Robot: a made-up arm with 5 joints.
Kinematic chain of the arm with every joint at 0, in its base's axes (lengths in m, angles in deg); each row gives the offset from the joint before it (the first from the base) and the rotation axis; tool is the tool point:
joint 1: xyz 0 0 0.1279 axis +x
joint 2: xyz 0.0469 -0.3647 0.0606 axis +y
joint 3: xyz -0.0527 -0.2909 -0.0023 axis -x
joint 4: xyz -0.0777 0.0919 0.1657 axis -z
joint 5: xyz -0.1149 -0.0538 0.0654 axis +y
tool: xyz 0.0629 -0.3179 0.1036
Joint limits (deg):
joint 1: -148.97..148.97
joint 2: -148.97..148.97
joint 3: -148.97..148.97
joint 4: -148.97..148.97
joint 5: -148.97..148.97
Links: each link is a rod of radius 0.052 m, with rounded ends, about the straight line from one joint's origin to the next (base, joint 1, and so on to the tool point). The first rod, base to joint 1, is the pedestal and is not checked.
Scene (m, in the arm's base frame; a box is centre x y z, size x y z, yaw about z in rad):
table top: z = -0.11
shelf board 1: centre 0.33 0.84 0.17 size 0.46 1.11 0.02 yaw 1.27
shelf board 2: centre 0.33 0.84 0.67 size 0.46 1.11 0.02 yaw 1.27
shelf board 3: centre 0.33 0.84 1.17 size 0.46 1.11 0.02 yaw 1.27
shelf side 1: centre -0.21 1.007 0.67 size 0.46 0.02 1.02 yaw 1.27
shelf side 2: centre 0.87 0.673 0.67 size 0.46 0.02 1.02 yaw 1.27
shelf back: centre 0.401 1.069 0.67 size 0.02 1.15 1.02 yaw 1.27
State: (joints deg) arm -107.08 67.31 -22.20 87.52 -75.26
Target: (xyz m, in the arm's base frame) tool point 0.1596 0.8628 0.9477
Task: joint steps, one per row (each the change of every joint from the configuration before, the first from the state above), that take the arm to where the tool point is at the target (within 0.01 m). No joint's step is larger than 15 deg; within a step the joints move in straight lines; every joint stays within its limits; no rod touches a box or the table.
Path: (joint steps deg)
1: 12.67 -1.82 12.41 11.72 -3.81
2: 12.67 -1.82 12.42 11.72 -3.82
3: 2.12 -5.66 -12.86 -1.17 1.86
4: 2.12 -5.67 -12.85 -1.17 1.86
5: 2.12 -5.67 -12.85 -1.17 1.86
6: 2.12 -5.66 -12.86 -1.17 1.86
7: -8.33 7.28 -12.27 -1.38 2.93
8: -8.34 7.28 -12.27 -1.39 2.92
9: -8.33 7.28 -12.28 -1.39 2.92
10: -8.34 7.29 -12.27 -1.39 2.93

